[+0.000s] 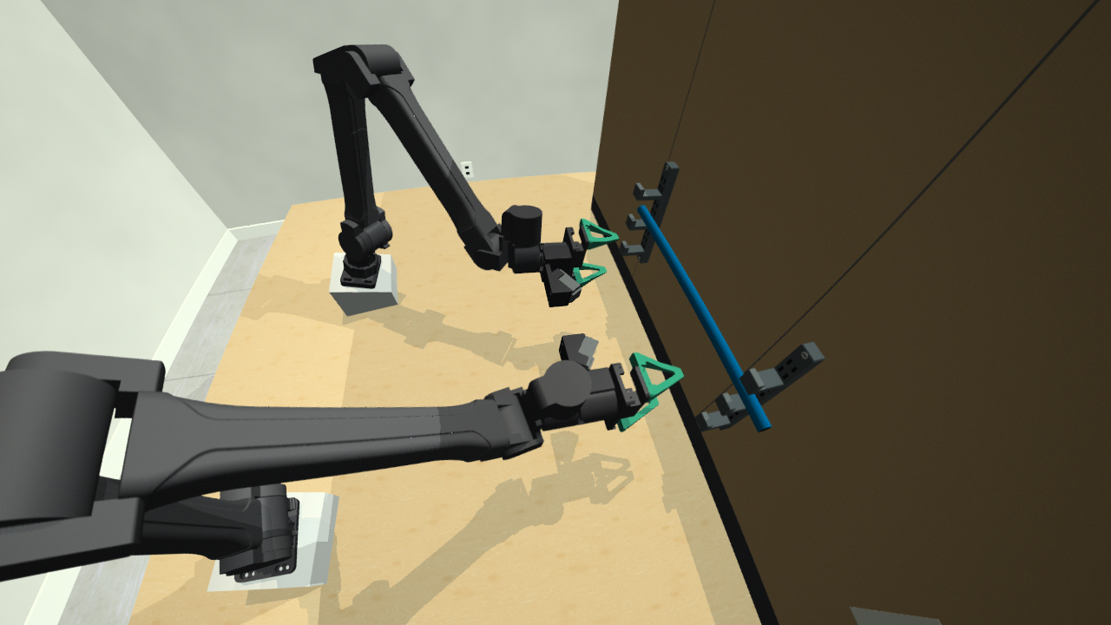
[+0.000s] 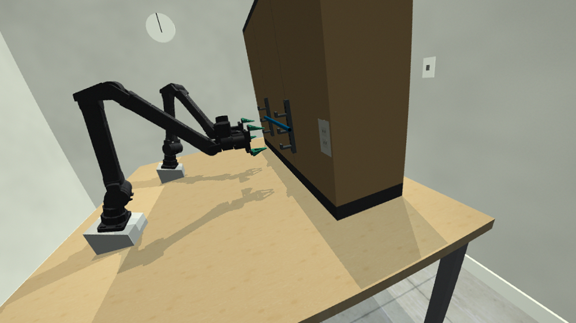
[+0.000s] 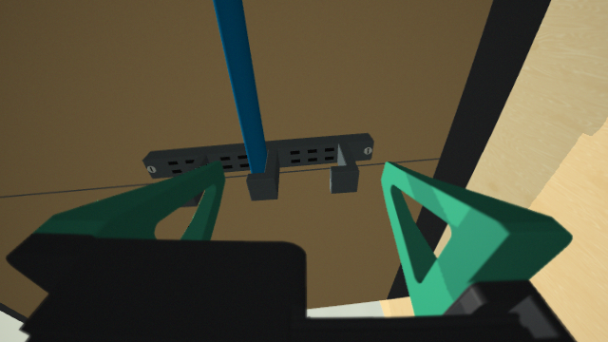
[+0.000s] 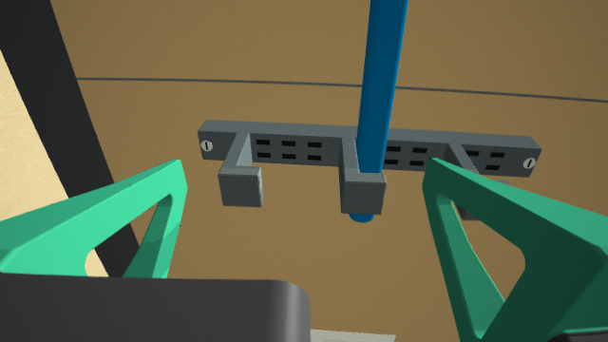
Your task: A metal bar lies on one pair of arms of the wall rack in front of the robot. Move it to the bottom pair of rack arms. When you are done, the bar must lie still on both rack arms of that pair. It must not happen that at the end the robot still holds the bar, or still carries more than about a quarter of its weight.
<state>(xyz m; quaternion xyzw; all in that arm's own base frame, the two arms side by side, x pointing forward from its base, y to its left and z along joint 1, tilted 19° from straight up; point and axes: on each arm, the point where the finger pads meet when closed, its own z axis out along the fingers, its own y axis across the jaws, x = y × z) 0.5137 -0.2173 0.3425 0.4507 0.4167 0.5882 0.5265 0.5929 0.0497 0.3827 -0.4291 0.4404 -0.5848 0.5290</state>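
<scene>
My right hand is 16 cm to the right of the blue metal bar, 8 cm short of it and 4 cm below it. The rest, counted from my right hand: black plinth (22 cm below, 21 cm to the left, 10 cm ahead); then tall brown cabinet (25 cm ahead, 23 cm to the left, 20 cm above).
The blue metal bar is 14 cm to the right of my left hand, 12 cm ahead of it and 4 cm above it. Round my left hand: black plinth: 22 cm below, 14 cm ahead, 9 cm to the right; tall brown cabinet: 29 cm ahead, 20 cm above, 7 cm to the right.
</scene>
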